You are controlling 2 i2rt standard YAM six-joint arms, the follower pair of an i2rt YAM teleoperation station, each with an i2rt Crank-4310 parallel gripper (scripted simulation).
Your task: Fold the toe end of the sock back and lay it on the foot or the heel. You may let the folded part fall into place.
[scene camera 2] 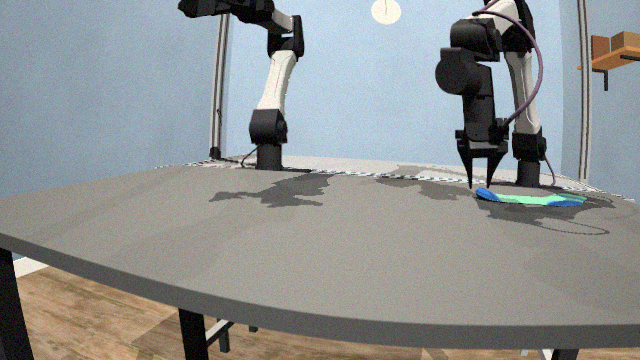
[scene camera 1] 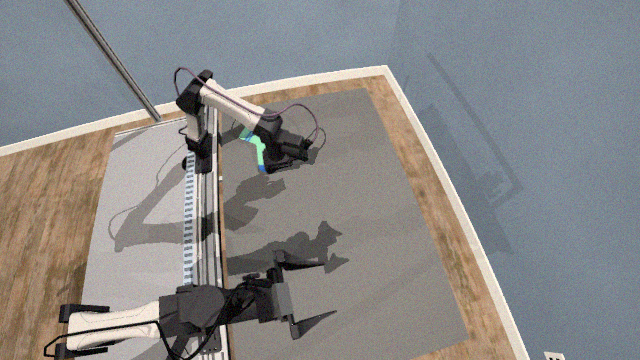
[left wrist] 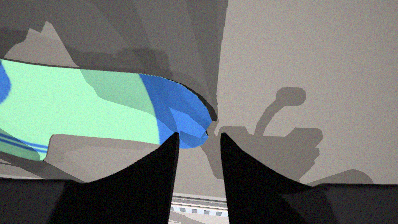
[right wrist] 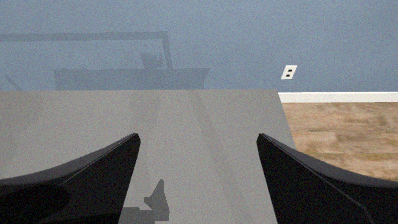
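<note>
My left gripper (scene camera 2: 479, 188) is visible to me, and the left wrist view shows my left gripper (left wrist: 200, 135) too. I see my right gripper (scene camera 1: 330, 286) as well, and the right wrist view also shows my right gripper (right wrist: 198, 136). There is a mint-green sock (scene camera 2: 561, 199) too, and the left wrist view shows the sock (left wrist: 48, 100) as well.
</note>
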